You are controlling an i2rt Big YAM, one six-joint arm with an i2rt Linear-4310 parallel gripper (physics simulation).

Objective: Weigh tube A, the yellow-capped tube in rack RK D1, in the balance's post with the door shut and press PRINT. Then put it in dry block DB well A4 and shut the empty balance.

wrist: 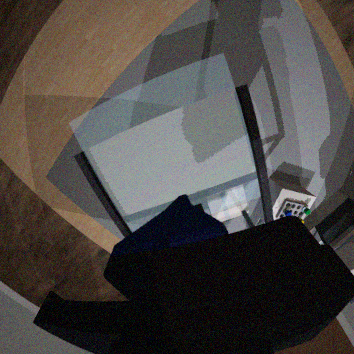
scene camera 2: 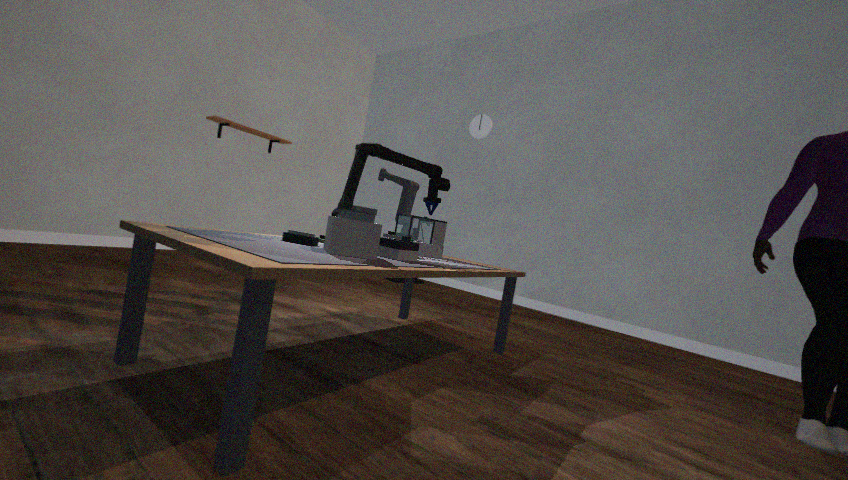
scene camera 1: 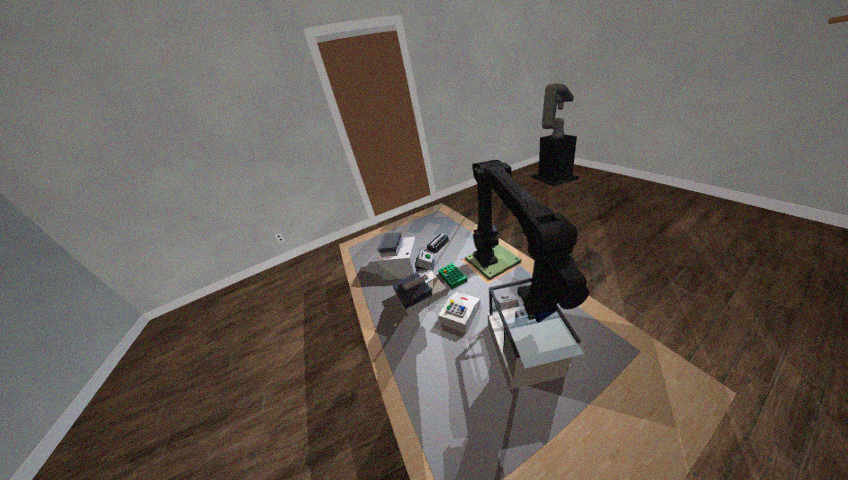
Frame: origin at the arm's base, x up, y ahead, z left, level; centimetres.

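Where they show: gripper, between the fingertips: (wrist: 184, 200) (scene camera 2: 430, 215) (scene camera 1: 537, 320); arm's base, origin of its link: (scene camera 1: 485, 258).
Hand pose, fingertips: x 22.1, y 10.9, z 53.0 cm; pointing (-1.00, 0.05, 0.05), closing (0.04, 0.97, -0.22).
Observation:
Each offset is from my fingertips to the top centre of the thing. "spot": to the spot under its first point. Level surfaces: height alone.
My gripper (scene camera 1: 538, 312) (scene camera 2: 431, 208) (wrist: 184, 200) is shut and empty. It hangs just above the rear top of the balance (scene camera 1: 537, 358) (scene camera 2: 422, 233), a white box with a dark-framed glass chamber. A glass pane @[dx -2.9, dy +0.3, dz +2.8 cm] (scene camera 1: 545, 342) (wrist: 165, 154) covers the front part of the top. Behind it, under my fingers, a white pan area (wrist: 228, 205) shows inside the chamber. The white tube rack @[dx -16.7, dy +12.9, dz -27.5 cm] (scene camera 1: 457, 311) (wrist: 294, 207) with coloured caps stands to the left of the balance. A small yellow cap @[dx -15.0, dy +15.6, dz -28.4 cm] (wrist: 303, 221) shows at its edge in the wrist view. A green block @[dx -20.7, dy +8.5, dz -49.1 cm] (scene camera 1: 452, 274) lies further back.
A dark device @[dx -13.5, dy +25.7, dz -44.8 cm] (scene camera 1: 413, 288), a white box @[dx -4.7, dy +26.8, dz -67.3 cm] (scene camera 1: 392, 257), a small grey unit @[spot: dx -17.1, dy +18.1, dz -61.0 cm] (scene camera 1: 425, 259) and a black strip @[spot: dx -19.8, dy +7.2, dz -77.1 cm] (scene camera 1: 437, 241) lie on the grey mat @[dx -23.7 cm] (scene camera 1: 427, 370). The arm's base stands on a green plate (scene camera 1: 504, 257). A person (scene camera 2: 823, 262) walks at the far right.

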